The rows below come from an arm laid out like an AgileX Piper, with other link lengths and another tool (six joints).
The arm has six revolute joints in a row. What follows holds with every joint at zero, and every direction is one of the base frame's.
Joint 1 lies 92.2 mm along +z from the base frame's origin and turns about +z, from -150 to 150 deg.
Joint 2 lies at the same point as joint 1 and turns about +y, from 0 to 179.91 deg.
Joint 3 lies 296.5 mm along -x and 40.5 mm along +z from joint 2 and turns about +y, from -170 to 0 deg.
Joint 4 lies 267.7 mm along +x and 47.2 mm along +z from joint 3 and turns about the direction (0.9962, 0, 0.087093), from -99.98 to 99.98 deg.
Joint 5 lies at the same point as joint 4 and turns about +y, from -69.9 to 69.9 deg.
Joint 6 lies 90.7 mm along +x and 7.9 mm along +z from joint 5 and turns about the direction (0.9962, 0, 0.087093), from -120 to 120 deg.
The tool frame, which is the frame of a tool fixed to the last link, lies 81 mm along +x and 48 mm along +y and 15.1 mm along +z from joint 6; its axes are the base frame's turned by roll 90.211, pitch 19.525 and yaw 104.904 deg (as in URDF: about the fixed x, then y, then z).
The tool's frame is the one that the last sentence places.
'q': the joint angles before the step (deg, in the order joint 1, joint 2, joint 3, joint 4, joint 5, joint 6). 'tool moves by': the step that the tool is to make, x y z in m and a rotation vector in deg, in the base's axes. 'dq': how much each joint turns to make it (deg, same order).
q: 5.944, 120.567, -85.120, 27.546, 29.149, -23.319
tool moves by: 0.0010, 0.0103, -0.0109, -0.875, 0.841, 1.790
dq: 1.182, 1.933, -1.502, -1.177, 0.507, 0.232
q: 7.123, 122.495, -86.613, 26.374, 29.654, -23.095
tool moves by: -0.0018, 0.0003, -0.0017, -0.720, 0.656, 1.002
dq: 0.053, 0.220, -0.487, -1.023, 1.121, -0.008
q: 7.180, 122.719, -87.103, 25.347, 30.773, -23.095
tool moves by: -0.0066, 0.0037, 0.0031, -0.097, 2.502, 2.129
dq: 0.116, -0.003, -1.482, -0.807, 4.390, -0.007
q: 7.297, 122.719, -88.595, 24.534, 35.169, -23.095
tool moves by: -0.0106, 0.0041, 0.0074, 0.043, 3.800, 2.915
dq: 0.062, -0.211, -2.215, -0.870, 6.780, -0.001
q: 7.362, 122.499, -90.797, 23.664, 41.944, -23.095
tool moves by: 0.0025, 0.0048, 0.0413, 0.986, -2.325, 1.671
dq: 0.110, -2.406, -4.130, -0.087, 4.442, 0.122
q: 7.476, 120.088, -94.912, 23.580, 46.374, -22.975
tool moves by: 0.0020, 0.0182, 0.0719, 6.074, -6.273, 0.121
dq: 0.813, -4.359, -4.222, 5.143, 1.700, 0.003
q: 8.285, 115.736, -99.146, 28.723, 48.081, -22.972
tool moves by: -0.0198, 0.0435, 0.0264, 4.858, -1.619, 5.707
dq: 3.856, -1.416, -0.671, 6.227, 1.083, -3.252
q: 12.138, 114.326, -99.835, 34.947, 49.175, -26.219
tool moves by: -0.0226, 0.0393, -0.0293, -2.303, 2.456, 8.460
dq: 4.599, 2.878, -0.015, 0.017, 2.070, -3.651
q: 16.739, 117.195, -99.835, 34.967, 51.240, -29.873
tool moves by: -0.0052, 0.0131, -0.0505, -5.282, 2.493, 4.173
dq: 2.294, 4.737, -0.013, -3.781, -0.208, -1.302
